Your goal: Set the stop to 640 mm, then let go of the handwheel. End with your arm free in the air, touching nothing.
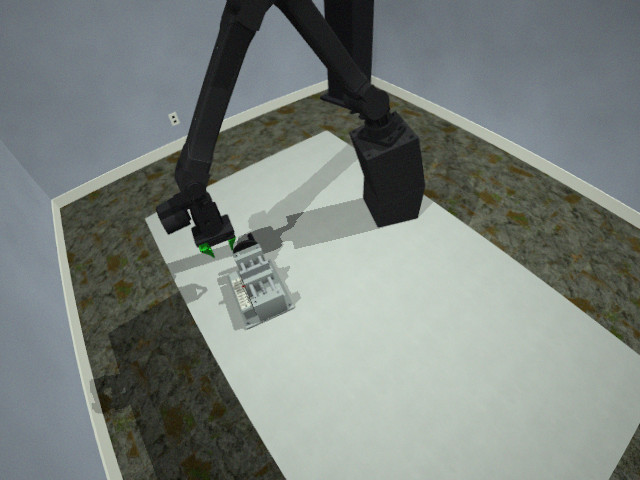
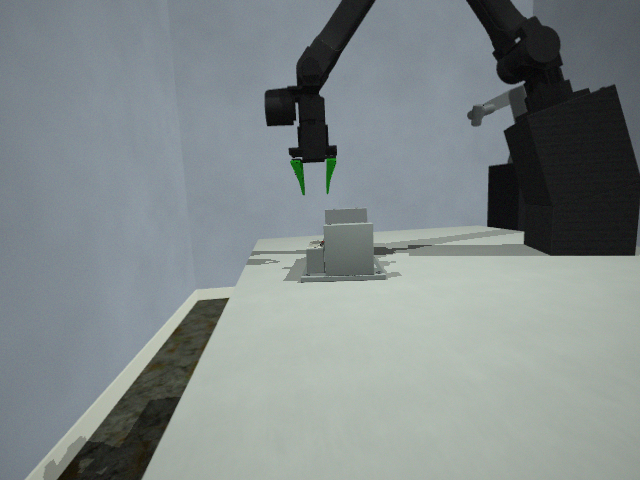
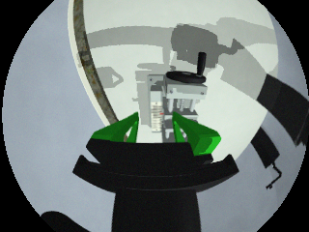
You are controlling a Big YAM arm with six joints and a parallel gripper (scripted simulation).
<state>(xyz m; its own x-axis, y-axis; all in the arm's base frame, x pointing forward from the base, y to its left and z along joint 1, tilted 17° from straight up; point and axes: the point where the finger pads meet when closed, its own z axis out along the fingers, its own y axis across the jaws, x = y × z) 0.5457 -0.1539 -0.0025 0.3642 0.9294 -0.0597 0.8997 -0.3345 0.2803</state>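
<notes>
The handwheel lies 10 cm behind my hand, 2 cm to the right of it and 8 cm below it.
</notes>
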